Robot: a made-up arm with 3 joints.
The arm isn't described. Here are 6 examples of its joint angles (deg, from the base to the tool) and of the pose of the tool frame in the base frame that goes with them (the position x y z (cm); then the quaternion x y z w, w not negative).
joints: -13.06 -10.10 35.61
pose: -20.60 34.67 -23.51 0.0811 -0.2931 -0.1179 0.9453
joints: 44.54 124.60 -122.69
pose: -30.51 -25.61 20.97 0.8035 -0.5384 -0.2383 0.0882
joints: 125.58 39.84 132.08
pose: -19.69 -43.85 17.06 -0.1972 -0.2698 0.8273 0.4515
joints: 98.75 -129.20 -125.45
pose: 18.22 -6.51 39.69 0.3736 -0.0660 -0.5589 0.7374
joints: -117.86 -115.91 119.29
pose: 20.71 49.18 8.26 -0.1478 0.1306 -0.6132 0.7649
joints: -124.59 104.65 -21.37
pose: -28.48 42.80 -9.75 0.4635 -0.6359 0.4619 0.4091
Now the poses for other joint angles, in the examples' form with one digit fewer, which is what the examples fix.
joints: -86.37 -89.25 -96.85
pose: 25.4 9.0 10.9 -0.706 -0.707 -0.024 0.015
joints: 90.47 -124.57 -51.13
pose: 32.4 -15.1 18.2 -0.029 -0.426 -0.705 0.567
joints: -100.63 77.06 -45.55
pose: -40.4 20.6 -9.3 0.401 -0.249 0.600 0.646
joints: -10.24 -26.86 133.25
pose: 15.0 23.0 -25.2 -0.178 -0.881 -0.171 0.403
